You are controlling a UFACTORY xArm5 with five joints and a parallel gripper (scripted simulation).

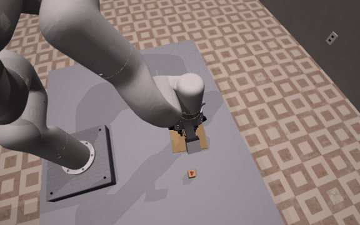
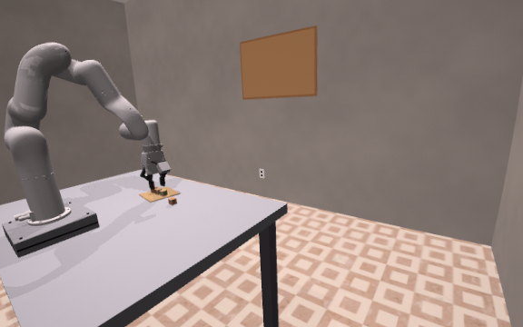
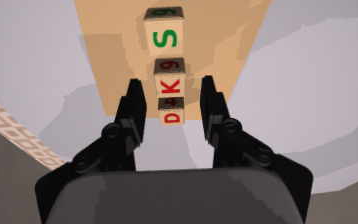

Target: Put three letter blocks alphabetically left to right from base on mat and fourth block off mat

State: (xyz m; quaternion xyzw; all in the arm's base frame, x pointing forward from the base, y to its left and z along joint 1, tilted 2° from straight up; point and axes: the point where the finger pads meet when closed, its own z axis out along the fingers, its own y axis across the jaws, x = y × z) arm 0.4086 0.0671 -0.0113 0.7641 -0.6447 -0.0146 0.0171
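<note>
Now: hand 5 cm above the tan mat. Round my hand: wooden letter block (4 cm to the left, 4 cm below).
</note>
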